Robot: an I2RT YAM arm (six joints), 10 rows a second.
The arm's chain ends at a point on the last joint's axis. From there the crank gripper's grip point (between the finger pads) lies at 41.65 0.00 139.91 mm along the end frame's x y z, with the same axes.
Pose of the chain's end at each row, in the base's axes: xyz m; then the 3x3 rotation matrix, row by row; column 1 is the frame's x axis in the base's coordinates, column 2 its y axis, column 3 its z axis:
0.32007, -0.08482, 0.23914; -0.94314, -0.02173, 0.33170; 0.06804, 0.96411, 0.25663; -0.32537, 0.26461, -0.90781
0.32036, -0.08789, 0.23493; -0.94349, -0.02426, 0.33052; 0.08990, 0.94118, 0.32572; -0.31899, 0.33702, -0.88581
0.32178, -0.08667, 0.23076; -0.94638, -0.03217, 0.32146; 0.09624, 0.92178, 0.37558; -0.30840, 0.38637, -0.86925
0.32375, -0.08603, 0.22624; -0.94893, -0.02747, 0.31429; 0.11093, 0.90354, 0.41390; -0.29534, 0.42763, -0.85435
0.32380, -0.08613, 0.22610; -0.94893, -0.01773, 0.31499; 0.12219, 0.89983, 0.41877; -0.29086, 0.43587, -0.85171
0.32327, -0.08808, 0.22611; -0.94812, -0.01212, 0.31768; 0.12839, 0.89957, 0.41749; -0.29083, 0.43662, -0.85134
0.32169, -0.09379, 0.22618; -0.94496, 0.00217, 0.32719; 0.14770, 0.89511, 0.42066; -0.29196, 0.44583, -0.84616
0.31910, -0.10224, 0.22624; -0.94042, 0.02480, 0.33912; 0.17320, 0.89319, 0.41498; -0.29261, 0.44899, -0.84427
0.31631, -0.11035, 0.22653; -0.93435, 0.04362, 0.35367; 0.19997, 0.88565, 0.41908; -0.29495, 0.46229, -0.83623
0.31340, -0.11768, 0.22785; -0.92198, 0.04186, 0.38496; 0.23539, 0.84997, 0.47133; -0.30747, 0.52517, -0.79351
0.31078, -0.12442, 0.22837; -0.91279, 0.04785, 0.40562; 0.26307, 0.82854, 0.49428; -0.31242, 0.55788, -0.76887
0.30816, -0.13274, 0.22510; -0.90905, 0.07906, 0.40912; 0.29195, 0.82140, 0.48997; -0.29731, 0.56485, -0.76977
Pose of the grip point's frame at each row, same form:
0.32720, -0.04608, 0.09858; -0.94314, -0.02173, 0.33170; 0.06804, 0.96411, 0.25663; -0.32537, 0.26461, -0.90781
0.32731, -0.03857, 0.09771; -0.94349, -0.02426, 0.33052; 0.08990, 0.94118, 0.32572; -0.31899, 0.33702, -0.88581
0.32734, -0.03011, 0.09630; -0.94638, -0.03217, 0.32146; 0.09624, 0.92178, 0.37558; -0.30840, 0.38637, -0.86925
0.32820, -0.02350, 0.09441; -0.94893, -0.02747, 0.31429; 0.11093, 0.90354, 0.41390; -0.29534, 0.42763, -0.85435
0.32835, -0.02245, 0.09482; -0.94893, -0.01773, 0.31499; 0.12219, 0.89983, 0.41877; -0.29086, 0.43587, -0.85171
0.32823, -0.02432, 0.09489; -0.94812, -0.01212, 0.31768; 0.12839, 0.89957, 0.41749; -0.29083, 0.43662, -0.85134
0.32811, -0.02878, 0.09563; -0.94496, 0.00217, 0.32719; 0.14770, 0.89511, 0.42066; -0.29196, 0.44583, -0.84616
0.32738, -0.03697, 0.09593; -0.94042, 0.02480, 0.33912; 0.17320, 0.89319, 0.41498; -0.29261, 0.44899, -0.84427
0.32688, -0.04339, 0.09725; -0.93435, 0.04362, 0.35367; 0.19997, 0.88565, 0.41908; -0.29495, 0.46229, -0.83623
0.32886, -0.04193, 0.10402; -0.92198, 0.04186, 0.38496; 0.23539, 0.84997, 0.47133; -0.30747, 0.52517, -0.79351
0.32951, -0.04431, 0.10779; -0.91279, 0.04785, 0.40562; 0.26307, 0.82854, 0.49428; -0.31242, 0.55788, -0.76887
0.32754, -0.05203, 0.10502; -0.90905, 0.07906, 0.40912; 0.29195, 0.82140, 0.48997; -0.29731, 0.56485, -0.76977

